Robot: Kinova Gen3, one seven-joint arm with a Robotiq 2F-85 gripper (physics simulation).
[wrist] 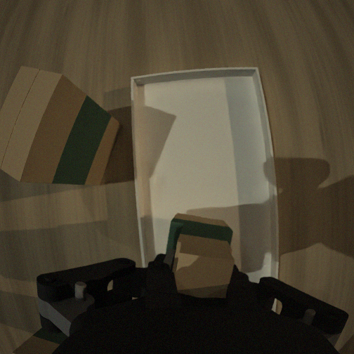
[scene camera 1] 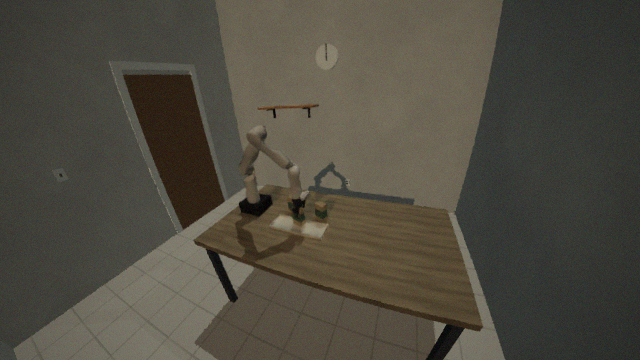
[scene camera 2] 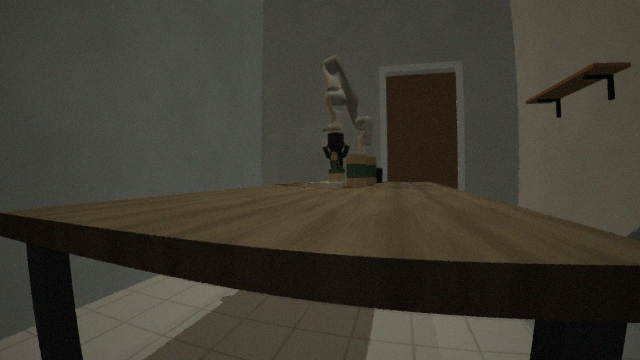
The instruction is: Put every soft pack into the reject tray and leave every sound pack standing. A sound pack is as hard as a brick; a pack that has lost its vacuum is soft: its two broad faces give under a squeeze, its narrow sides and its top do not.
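Places are measured from the arm's base along level axes (x ahead, y left, z up), in metres.
Pixels of known places: gripper, between the fingertips: (scene camera 1: 299, 215) (scene camera 2: 336, 167); arm's base, origin of its link: (scene camera 1: 254, 200).
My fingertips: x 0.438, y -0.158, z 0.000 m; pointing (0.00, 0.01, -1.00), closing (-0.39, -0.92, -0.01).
Observation:
Ahead of a thing's pixels: the offset from my fingertips to its middle. Level surfaces: height alone.
My gripper (scene camera 1: 298, 206) (scene camera 2: 336, 154) (wrist: 195, 264) points down, shut on a tan pack with a green band {0.004 m left, 0.009 m back, 0.001 m up} (scene camera 1: 299, 219) (scene camera 2: 336, 176) (wrist: 205, 257). The held pack is upright, low over the end of the white reject tray {0.014 m right, 0.011 m back, 0.079 m down} (scene camera 1: 314, 230) (scene camera 2: 325, 184) (wrist: 200, 150) nearer the robot; whether its base touches the tray floor cannot be told. In the scene camera 2 view its upper part looks narrower than its base, though the fingers partly cover it. A second pack {0.093 m left, 0.133 m ahead, 0.020 m down} (scene camera 1: 321, 210) (scene camera 2: 356, 171) (wrist: 70, 132) stands beside the tray. A third pack {0.172 m left, 0.101 m back, 0.020 m down} (scene camera 1: 290, 204) (scene camera 2: 371, 170) stands behind the gripper, partly hidden.
The robot's black base (scene camera 1: 255, 204) stands at the left end of the wooden table {0.090 m down} (scene camera 1: 390, 250) (scene camera 2: 320, 225). The second pack is close to the tray's long side. The arm's shadow falls across the table and part of the tray. A wall shelf (scene camera 1: 288, 107) (scene camera 2: 580, 82) hangs beyond the table.

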